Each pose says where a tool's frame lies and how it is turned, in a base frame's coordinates. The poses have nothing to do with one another.
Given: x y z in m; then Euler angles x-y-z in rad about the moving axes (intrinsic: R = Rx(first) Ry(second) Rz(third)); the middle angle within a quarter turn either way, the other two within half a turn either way.
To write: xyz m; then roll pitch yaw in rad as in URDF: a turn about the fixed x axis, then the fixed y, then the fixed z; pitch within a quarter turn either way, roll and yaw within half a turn. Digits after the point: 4 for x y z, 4 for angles.
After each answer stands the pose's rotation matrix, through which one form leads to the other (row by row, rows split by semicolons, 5 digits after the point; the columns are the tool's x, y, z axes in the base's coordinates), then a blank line. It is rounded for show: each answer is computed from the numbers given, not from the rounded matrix.
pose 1, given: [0.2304, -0.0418, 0.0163, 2.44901, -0.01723, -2.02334]
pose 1, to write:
[0.2304, -0.0418, 0.0163, -2.7799, 0.6046, 2.1310]
-0.43719 0.89920 -0.01723; 0.69694 0.32662 -0.63843; -0.56845 -0.29112 -0.76949

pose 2, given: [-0.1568, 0.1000, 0.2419, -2.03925, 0.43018, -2.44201]
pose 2, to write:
[-0.1568, 0.1000, 0.2419, 2.0428, -0.4450, 2.4503]
-0.69540 0.58523 0.41703; 0.57543 0.10585 0.81097; 0.43046 0.80393 -0.41037

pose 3, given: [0.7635, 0.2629, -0.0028, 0.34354, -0.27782, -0.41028]
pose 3, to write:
[0.7635, 0.2629, -0.0028, 0.4269, -0.1026, -0.4810]
0.88185 0.38357 -0.27426; -0.46027 0.82658 -0.32391; 0.10246 0.41187 0.90546

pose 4, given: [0.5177, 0.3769, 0.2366, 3.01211, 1.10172, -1.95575]
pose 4, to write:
[0.5177, 0.3769, 0.2366, 2.0973, 0.4688, 1.7623]
-0.16976 0.41898 0.89199; 0.87581 0.47912 -0.05837; -0.45182 0.77130 -0.44828

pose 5, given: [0.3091, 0.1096, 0.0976, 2.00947, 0.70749, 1.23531]
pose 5, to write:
[0.3091, 0.1096, 0.0976, 3.0263, -1.2398, -0.6920]
0.25021 -0.71763 0.64993; -0.20735 -0.69542 -0.68804; 0.94573 0.03740 -0.32280

